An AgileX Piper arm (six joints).
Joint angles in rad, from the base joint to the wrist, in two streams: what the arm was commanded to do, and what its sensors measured. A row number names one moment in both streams.
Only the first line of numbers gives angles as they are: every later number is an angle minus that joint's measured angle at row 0.
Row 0, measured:
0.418, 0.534, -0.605, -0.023, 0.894, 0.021
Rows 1 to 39, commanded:
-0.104, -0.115, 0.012, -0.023, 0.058, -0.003
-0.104, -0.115, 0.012, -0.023, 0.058, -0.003
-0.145, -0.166, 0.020, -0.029, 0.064, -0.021
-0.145, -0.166, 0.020, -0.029, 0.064, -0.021
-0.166, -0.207, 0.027, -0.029, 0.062, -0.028
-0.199, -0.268, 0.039, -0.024, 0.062, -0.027
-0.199, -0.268, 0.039, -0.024, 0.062, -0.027
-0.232, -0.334, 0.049, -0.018, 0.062, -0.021
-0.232, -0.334, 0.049, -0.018, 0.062, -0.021
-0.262, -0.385, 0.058, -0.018, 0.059, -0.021
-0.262, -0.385, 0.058, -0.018, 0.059, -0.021
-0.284, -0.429, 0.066, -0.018, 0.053, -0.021
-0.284, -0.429, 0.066, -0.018, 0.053, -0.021
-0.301, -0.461, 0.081, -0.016, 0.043, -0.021
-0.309, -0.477, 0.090, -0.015, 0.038, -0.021
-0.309, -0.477, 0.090, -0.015, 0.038, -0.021
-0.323, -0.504, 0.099, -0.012, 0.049, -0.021
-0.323, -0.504, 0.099, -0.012, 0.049, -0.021
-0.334, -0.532, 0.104, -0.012, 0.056, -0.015
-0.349, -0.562, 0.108, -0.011, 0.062, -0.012
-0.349, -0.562, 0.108, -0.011, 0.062, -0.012
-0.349, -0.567, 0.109, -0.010, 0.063, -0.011
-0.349, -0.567, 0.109, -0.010, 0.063, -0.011
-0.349, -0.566, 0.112, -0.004, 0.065, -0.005
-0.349, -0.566, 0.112, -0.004, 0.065, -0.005
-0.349, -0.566, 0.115, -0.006, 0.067, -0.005
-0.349, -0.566, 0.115, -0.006, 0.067, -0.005
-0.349, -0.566, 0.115, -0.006, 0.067, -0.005
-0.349, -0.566, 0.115, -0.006, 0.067, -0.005
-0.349, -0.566, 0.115, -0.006, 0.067, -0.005
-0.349, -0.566, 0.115, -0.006, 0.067, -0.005
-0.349, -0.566, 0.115, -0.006, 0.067, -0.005
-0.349, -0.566, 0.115, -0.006, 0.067, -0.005
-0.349, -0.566, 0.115, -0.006, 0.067, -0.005
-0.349, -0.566, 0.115, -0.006, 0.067, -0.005
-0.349, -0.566, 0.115, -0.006, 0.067, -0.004
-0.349, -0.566, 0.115, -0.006, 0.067, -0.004
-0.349, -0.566, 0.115, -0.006, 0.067, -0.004
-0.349, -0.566, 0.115, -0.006, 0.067, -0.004
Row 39, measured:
-0.344, -0.538, 0.113, -0.008, 0.074, -0.013
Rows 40 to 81, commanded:
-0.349, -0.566, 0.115, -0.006, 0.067, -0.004
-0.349, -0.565, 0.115, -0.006, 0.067, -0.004
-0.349, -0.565, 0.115, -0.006, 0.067, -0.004
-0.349, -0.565, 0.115, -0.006, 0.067, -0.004
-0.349, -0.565, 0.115, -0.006, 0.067, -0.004
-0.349, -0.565, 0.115, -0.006, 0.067, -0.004
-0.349, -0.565, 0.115, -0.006, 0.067, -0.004
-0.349, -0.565, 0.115, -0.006, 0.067, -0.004
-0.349, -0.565, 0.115, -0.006, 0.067, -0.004
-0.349, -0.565, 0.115, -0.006, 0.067, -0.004
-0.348, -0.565, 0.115, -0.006, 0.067, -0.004
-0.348, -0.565, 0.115, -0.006, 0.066, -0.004
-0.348, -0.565, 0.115, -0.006, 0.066, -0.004
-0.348, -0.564, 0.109, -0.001, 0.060, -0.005
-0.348, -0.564, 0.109, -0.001, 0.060, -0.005
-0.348, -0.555, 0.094, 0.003, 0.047, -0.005
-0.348, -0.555, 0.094, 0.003, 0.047, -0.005
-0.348, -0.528, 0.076, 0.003, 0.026, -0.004
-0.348, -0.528, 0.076, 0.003, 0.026, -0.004
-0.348, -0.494, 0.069, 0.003, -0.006, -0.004
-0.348, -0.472, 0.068, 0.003, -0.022, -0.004
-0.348, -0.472, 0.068, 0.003, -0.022, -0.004
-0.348, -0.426, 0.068, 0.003, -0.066, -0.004
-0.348, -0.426, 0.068, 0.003, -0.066, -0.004
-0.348, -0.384, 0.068, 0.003, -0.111, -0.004
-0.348, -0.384, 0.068, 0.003, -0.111, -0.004
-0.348, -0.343, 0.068, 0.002, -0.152, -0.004
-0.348, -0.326, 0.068, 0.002, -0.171, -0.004
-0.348, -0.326, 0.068, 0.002, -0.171, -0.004
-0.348, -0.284, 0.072, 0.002, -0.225, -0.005
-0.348, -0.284, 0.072, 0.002, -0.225, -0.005
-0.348, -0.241, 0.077, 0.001, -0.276, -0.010
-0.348, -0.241, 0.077, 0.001, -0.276, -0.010
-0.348, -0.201, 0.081, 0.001, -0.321, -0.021
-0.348, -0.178, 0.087, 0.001, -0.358, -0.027
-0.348, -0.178, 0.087, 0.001, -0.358, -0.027
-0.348, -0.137, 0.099, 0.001, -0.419, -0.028
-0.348, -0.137, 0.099, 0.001, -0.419, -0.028
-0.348, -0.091, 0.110, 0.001, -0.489, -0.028
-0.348, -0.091, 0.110, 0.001, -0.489, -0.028
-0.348, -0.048, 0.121, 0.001, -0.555, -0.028
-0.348, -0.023, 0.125, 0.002, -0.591, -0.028
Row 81, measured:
-0.344, -0.052, 0.118, -0.001, -0.513, -0.021
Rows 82 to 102, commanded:
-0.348, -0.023, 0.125, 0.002, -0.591, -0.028
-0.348, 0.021, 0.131, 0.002, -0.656, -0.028
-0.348, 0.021, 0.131, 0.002, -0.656, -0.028
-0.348, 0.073, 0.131, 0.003, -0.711, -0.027
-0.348, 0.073, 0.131, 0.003, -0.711, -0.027
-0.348, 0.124, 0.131, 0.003, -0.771, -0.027
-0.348, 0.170, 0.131, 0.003, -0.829, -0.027
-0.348, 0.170, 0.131, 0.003, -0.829, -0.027
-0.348, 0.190, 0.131, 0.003, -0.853, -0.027
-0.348, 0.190, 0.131, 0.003, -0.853, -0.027
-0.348, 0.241, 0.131, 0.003, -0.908, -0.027
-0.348, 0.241, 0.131, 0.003, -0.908, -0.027
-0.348, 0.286, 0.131, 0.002, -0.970, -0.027
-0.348, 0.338, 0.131, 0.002, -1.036, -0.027
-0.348, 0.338, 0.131, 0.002, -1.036, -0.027
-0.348, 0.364, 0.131, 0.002, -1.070, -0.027
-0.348, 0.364, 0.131, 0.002, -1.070, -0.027
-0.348, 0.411, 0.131, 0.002, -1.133, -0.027
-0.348, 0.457, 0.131, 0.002, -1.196, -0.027
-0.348, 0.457, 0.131, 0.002, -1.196, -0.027
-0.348, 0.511, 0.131, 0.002, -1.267, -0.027
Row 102, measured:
-0.344, 0.454, 0.128, -0.001, -1.165, -0.021
